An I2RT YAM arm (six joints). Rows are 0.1 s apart.
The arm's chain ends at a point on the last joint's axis. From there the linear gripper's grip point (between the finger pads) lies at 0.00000 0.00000 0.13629 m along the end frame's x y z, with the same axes.
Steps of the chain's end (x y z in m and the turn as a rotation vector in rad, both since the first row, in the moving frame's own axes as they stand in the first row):
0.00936 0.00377 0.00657 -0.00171 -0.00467 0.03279
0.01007 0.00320 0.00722 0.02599 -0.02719 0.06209
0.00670 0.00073 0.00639 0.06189 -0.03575 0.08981
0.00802 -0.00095 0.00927 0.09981 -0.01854 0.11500
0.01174 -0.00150 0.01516 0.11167 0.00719 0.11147
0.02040 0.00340 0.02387 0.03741 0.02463 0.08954
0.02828 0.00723 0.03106 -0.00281 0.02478 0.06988
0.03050 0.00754 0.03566 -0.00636 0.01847 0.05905
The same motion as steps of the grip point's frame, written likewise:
0.00872 0.00399 0.00657 -0.00171 -0.00467 0.03279
0.00648 -0.00045 0.00712 0.02599 -0.02719 0.06209
0.00222 -0.00791 0.00604 0.06189 -0.03575 0.08981
0.00628 -0.01464 0.00857 0.09981 -0.01854 0.11500
0.01356 -0.01660 0.01431 0.11167 0.00719 0.11147
0.02398 -0.00154 0.02373 0.03741 0.02463 0.08954
0.03164 0.00773 0.03102 -0.00281 0.02478 0.06988
0.03299 0.00848 0.03563 -0.00636 0.01847 0.05905

